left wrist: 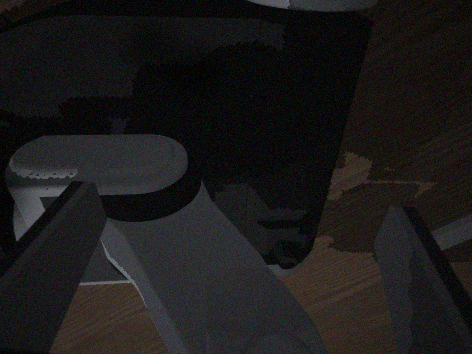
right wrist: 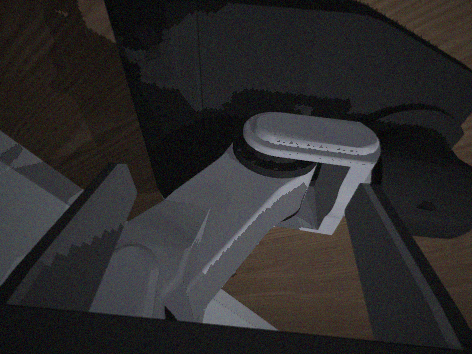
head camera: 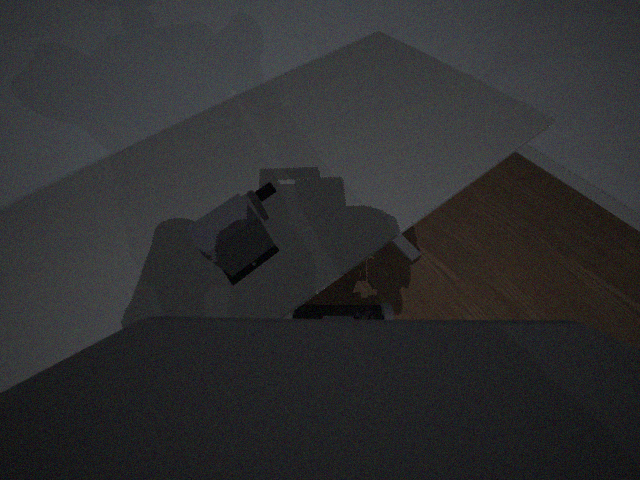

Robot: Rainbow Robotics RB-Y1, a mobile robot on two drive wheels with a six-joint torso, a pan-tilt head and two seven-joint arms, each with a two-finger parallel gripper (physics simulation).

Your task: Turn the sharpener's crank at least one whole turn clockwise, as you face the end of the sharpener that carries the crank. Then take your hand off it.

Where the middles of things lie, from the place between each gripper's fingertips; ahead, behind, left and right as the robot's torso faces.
The pencil sharpener (head camera: 232,236) is 210 mm ahead of my left hand, 50 mm to the right of it and 480 mm above it.
I see the pencil sharpener 27 cm ahead of my right hand, 41 cm to the left of it and 49 cm above it.
